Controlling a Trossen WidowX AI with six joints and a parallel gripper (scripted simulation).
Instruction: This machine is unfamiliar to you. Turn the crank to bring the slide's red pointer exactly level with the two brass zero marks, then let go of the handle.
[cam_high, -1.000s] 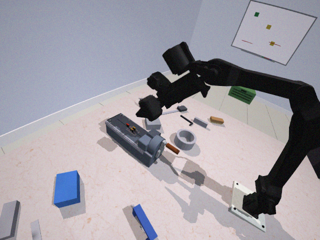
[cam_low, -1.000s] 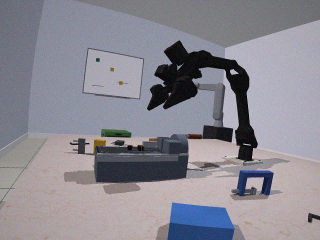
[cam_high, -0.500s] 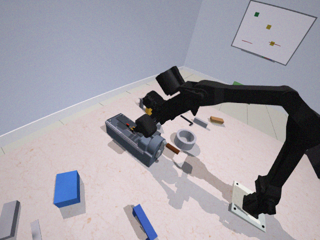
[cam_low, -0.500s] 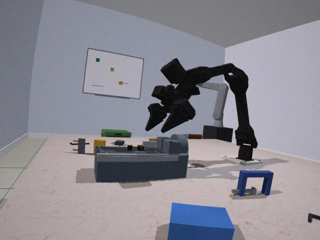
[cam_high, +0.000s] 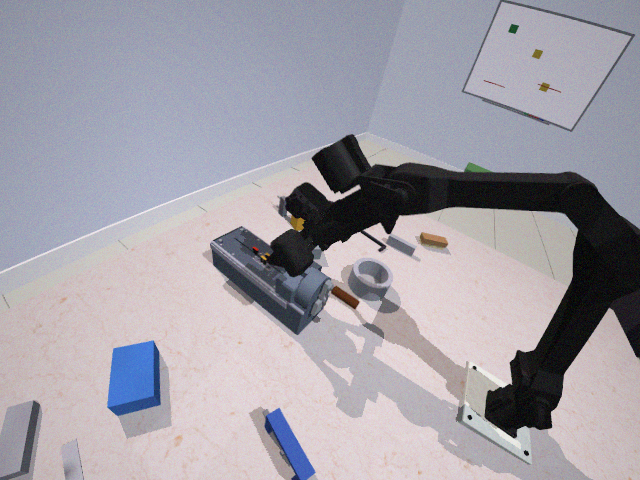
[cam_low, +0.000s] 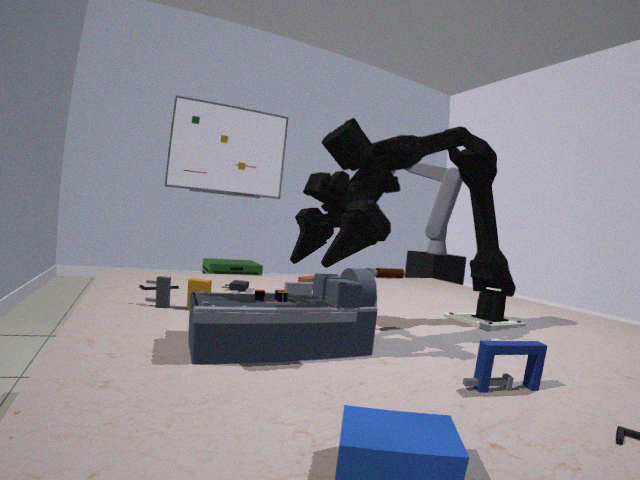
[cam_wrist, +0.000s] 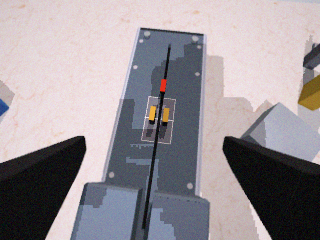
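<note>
Now: gripper tip 15 cm past the brown crank handle and 1 cm above it. From my gripper tip the other things lie so: red pointer: 7 cm ahead, 5 cm below; yellow block: 23 cm to the right, 13 cm ahead, 10 cm below; grey block: 16 cm to the right, 11 cm below, 5 cm ahead.
</note>
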